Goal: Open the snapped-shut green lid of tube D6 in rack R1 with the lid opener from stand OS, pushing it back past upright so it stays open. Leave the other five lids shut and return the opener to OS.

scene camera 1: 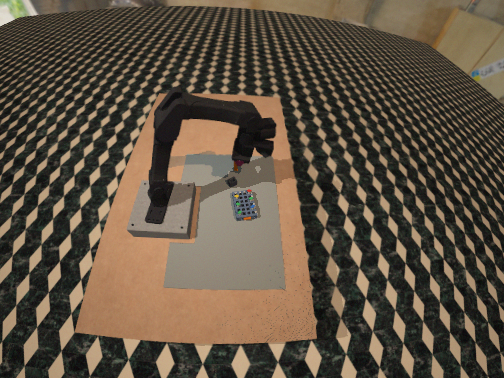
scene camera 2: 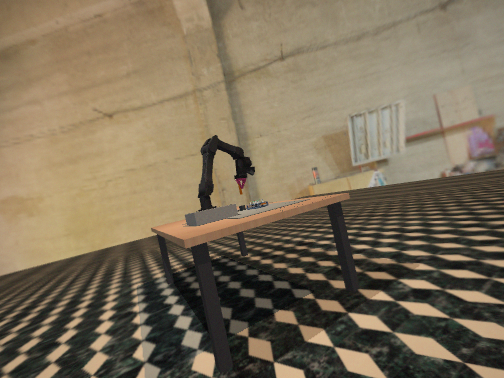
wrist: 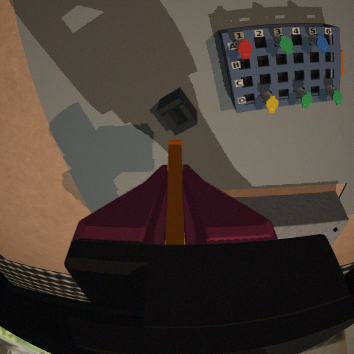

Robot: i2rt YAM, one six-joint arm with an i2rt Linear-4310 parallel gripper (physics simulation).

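Seen in the pictures: gripper, fingertip midpoint: [scene camera 1: 238, 164] [scene camera 2: 241, 188] [wrist: 174, 173]; arm's base, link origin: [scene camera 1: 160, 201] [scene camera 2: 207, 209].
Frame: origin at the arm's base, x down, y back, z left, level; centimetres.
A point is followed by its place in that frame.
Observation:
My gripper [scene camera 1: 237, 166] {x -8.4, y -30.8, z 15.8 cm} [scene camera 2: 240, 186] {x -8.4, y -30.8, z 15.8 cm} [wrist: 174, 173] {x -8.4, y -30.8, z 15.8 cm} is shut on the orange lid opener [wrist: 174, 191] {x -9.3, y -30.2, z 15.7 cm} [scene camera 2: 240, 190] {x -7.5, y -29.4, z 15.5 cm} and holds it upright in the air, blade down. The dark stand OS [scene camera 1: 232, 182] {x 3.3, y -28.4, z 15.0 cm} [wrist: 174, 112] {x 5.3, y -27.7, z 16.6 cm} stands empty on the mat just below and ahead of the blade tip. The blue rack R1 [scene camera 1: 233, 208] [scene camera 2: 256, 204] {x 4.2, y -34.4, z 5.3 cm} [wrist: 227, 75] {x 5.6, y -32.2, z 10.9 cm} lies beyond it, at the upper right of the wrist view. The green lid of D6 [wrist: 337, 97] {x 1.5, y -32.8, z -0.6 cm} lies shut at the rack's far corner. The green D-row lid [wrist: 307, 100] {x 1.5, y -31.8, z 3.1 cm} beside it, yellow [wrist: 272, 104] {x 1.5, y -30.9, z 6.9 cm}, red [wrist: 245, 48] {x 1.5, y -36.1, z 10.2 cm}, green [wrist: 286, 44] {x 1.5, y -37.1, z 6.4 cm} and blue [wrist: 322, 43] {x 1.5, y -38.0, z 2.7 cm} lids are shut too.
The arm's grey base block [scene camera 1: 175, 211] {x 0.0, y -7.4, z -3.7 cm} [wrist: 302, 214] {x 2.1, y -13.1, z -3.4 cm} sits left of the rack. The rack and stand rest on a grey mat [scene camera 1: 224, 255] {x 6.4, y -28.4, z -17.5 cm} on the wooden table [scene camera 1: 119, 300] {x 6.7, y 8.2, z -39.0 cm}. An orange tag [scene camera 1: 247, 218] {x 4.2, y -36.3, z -1.8 cm} marks the rack's near end.

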